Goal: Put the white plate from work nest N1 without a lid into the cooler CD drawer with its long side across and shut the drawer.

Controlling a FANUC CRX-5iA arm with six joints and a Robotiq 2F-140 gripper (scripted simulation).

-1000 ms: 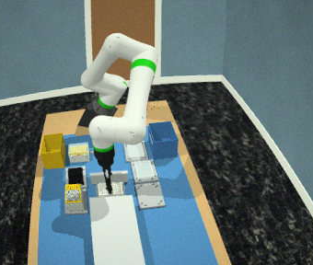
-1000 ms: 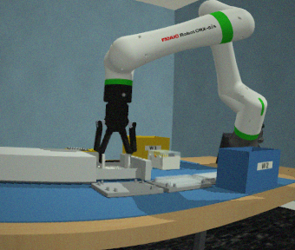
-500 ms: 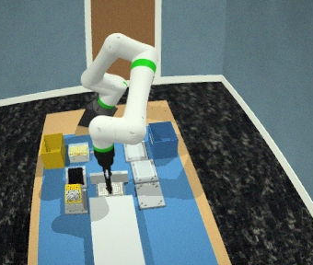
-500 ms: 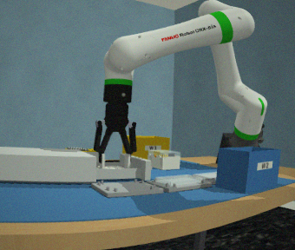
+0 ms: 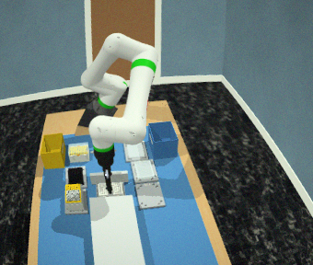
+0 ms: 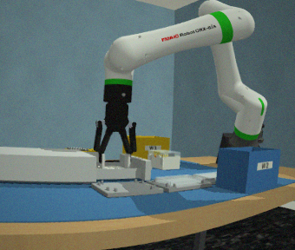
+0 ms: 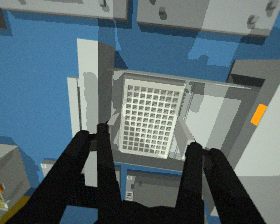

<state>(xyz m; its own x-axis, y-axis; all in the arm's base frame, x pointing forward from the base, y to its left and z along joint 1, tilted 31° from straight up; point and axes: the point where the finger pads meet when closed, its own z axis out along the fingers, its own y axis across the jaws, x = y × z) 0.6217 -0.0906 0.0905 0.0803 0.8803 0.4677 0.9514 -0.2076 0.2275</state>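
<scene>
My hand is 20 mm above the white plate. Round my hand: drawer: 30 mm ahead, 20 mm below; then grey work nest N1: 190 mm to the left, 60 mm ahead, 40 mm below; then yellow rack: 200 mm to the right, 40 mm ahead, 10 mm above.
</scene>
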